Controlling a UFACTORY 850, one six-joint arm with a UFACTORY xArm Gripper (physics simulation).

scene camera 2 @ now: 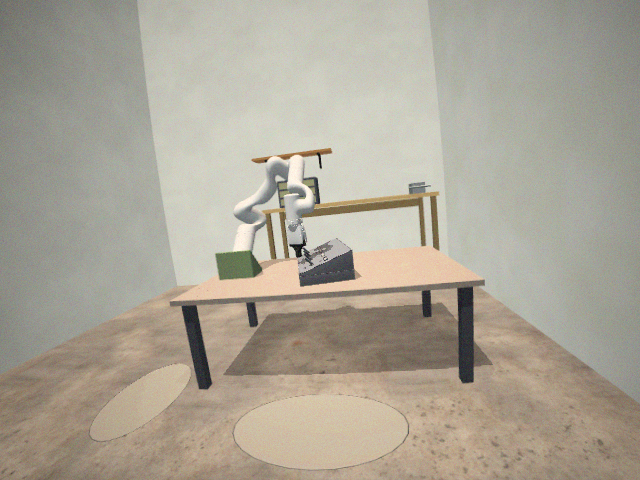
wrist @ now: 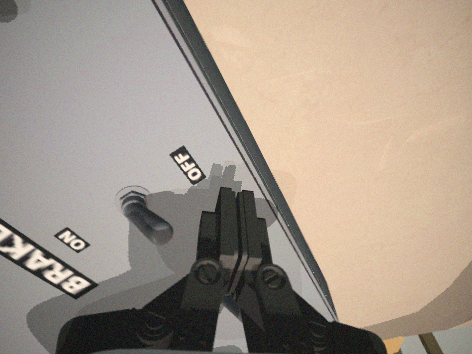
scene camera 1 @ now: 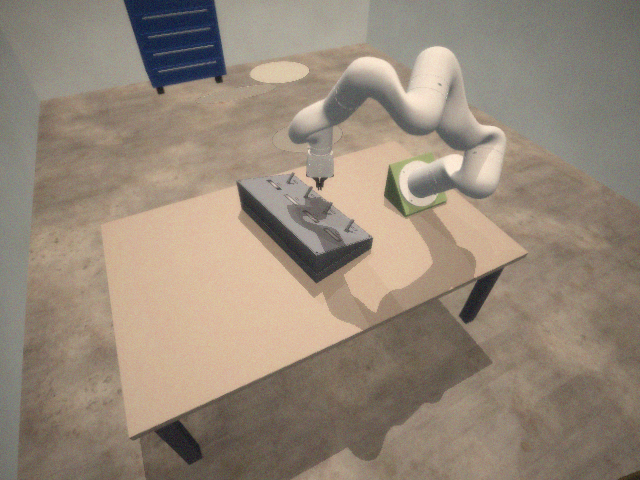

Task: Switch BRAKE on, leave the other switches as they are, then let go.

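Observation:
A grey sloped switch box (scene camera 1: 279, 236) (scene camera 2: 330, 272) (wrist: 95, 100) stands on the table. The BRAKE lever (scene camera 1: 308, 192) (wrist: 150, 224) is second from the box's far end in scene camera 1. It leans much like its neighbours there, toward the box's OFF edge. In the wrist view the OFF label (wrist: 188, 165) lies above right of its base, the ON label (wrist: 72, 240) below left. My gripper (scene camera 1: 319, 188) (scene camera 2: 298, 253) (wrist: 230, 208) is shut and empty, pointing down on the OFF side of the lever, apart from it. Its height above the panel is hard to tell.
Other levers (scene camera 1: 291, 178) (scene camera 1: 328, 208) (scene camera 1: 349, 225) stand along the same row, on both sides of BRAKE. The arm's green wedge base (scene camera 1: 395, 191) (scene camera 2: 235, 265) stands on the table (scene camera 1: 196, 310) (scene camera 2: 403, 266), on the lever side of the box.

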